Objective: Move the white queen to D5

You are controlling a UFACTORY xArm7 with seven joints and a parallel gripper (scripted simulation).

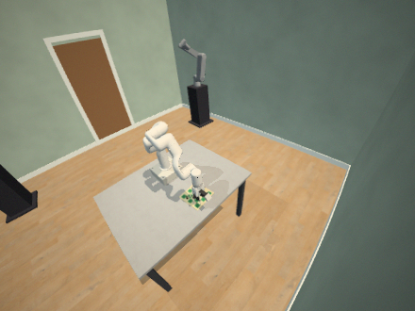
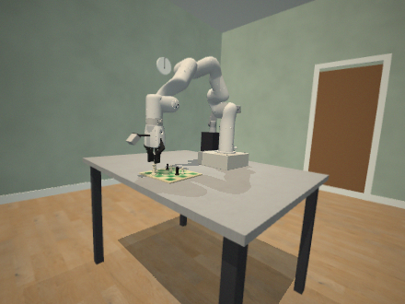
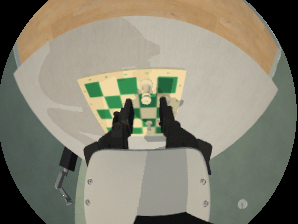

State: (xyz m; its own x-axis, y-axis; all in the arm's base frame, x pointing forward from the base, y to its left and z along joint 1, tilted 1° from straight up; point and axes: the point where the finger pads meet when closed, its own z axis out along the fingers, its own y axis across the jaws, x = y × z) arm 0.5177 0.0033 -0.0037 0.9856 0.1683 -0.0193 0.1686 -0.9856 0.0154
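The white chess piece lies 50 mm below my hand. The rest, counted from my hand: chessboard 80 mm behind, 20 mm to the left, 80 mm below; then black piece 110 mm behind, 60 mm to the right, 60 mm below.
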